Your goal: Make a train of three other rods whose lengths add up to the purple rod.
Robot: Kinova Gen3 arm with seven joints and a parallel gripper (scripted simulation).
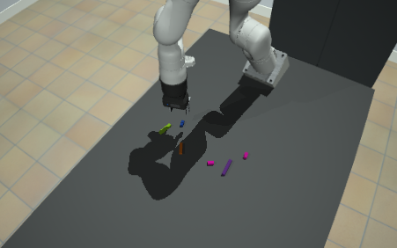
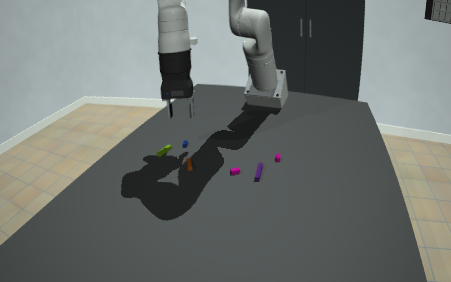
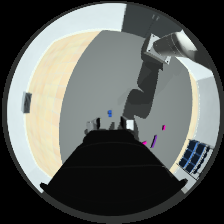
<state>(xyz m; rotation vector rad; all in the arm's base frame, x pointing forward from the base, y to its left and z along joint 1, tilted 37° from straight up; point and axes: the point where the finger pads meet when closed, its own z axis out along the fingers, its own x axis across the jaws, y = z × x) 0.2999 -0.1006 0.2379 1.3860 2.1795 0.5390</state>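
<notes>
Now: the orange rod 70 mm ahead of my hand, 60 mm to the left of it and 100 mm below it. From my hand the other things lie so: lime rod (40 mm ahead, 40 mm to the right, 100 mm below); purple rod (30 mm ahead, 220 mm to the left, 100 mm below).
</notes>
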